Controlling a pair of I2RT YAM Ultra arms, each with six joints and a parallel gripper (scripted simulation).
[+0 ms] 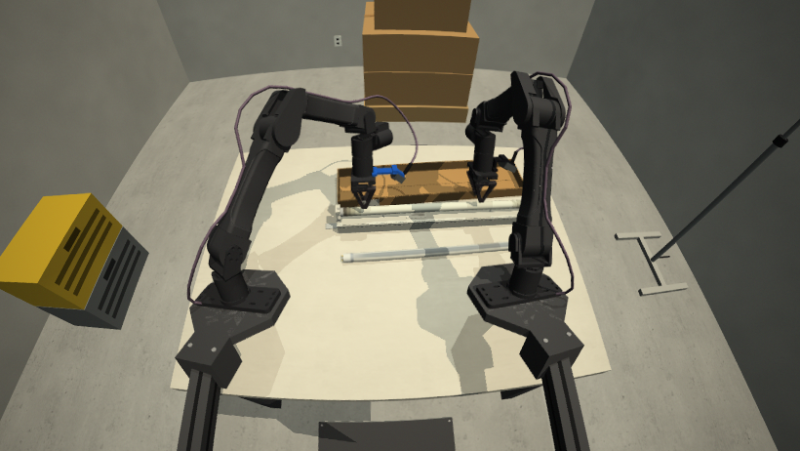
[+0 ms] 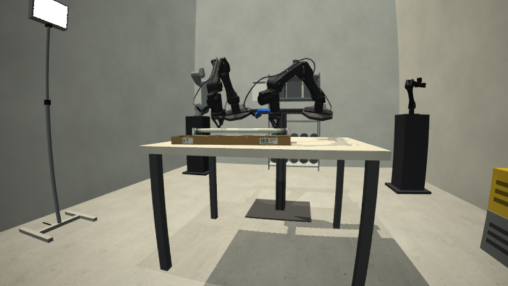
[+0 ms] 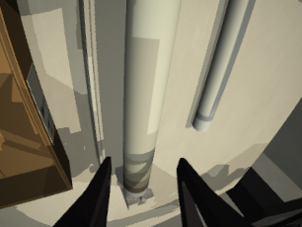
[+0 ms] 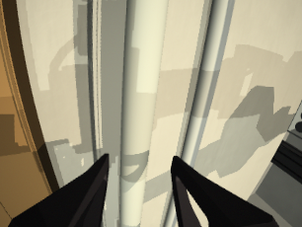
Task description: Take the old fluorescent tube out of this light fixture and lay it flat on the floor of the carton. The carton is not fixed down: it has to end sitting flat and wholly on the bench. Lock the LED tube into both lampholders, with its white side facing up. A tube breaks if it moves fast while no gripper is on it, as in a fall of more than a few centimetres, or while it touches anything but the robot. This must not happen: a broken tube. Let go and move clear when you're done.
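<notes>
Now: right hand 1 cm past the white light fixture, 12 cm to the right of it and 5 cm above it. Round my right hand: old fluorescent tube (1 cm behind, 12 cm to the left, 3 cm below); LED tube (13 cm behind, 11 cm to the left, 9 cm below); brown carton (14 cm ahead, 12 cm to the left, 8 cm below).
</notes>
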